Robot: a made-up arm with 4 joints.
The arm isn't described. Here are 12 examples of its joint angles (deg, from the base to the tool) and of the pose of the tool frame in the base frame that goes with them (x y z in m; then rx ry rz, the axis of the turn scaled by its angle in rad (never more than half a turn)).
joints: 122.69 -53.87 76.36 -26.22
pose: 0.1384 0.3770 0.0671 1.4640 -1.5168 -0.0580
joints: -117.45 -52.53 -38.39 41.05
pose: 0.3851 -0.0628 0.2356 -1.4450 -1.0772 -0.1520
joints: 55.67 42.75 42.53 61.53
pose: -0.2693 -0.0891 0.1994 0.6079 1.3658 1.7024
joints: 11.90 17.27 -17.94 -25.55
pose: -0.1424 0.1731 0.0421 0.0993 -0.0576 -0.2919
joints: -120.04 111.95 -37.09 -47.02
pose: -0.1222 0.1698 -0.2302 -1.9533 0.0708 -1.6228
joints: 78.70 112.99 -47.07 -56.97
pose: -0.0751 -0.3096 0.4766 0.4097 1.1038 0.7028
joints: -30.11 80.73 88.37 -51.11
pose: -0.3423 -0.0603 0.3760 0.9679 0.3054 0.5169
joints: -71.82 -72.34 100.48 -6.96
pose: 0.3255 -0.0799 0.5275 -2.1961 0.0598 1.8786
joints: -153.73 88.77 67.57 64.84
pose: -0.2690 0.1183 -0.1191 -0.5742 1.5752 -1.4542
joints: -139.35 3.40 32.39 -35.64
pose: -0.1271 -0.1750 0.3054 -2.2778 -0.2260 0.7034
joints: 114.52 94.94 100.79 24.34
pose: -0.2063 -0.2519 -0.0789 -1.6265 0.3180 -1.7283
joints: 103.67 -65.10 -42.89 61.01
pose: 0.3821 0.1828 0.2610 2.1760 0.8156 -0.3377
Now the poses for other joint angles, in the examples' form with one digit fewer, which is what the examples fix.
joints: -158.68 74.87 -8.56 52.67
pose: -0.142 -0.145 -0.120 -0.811 -0.013 -2.322
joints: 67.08 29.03 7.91 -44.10
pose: -0.256 0.056 0.247 1.255 0.020 0.020
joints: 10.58 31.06 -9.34 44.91
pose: -0.205 0.135 0.126 0.204 1.385 -0.034
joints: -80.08 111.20 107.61 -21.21
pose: -0.357 0.230 0.342 0.635 0.737 0.246
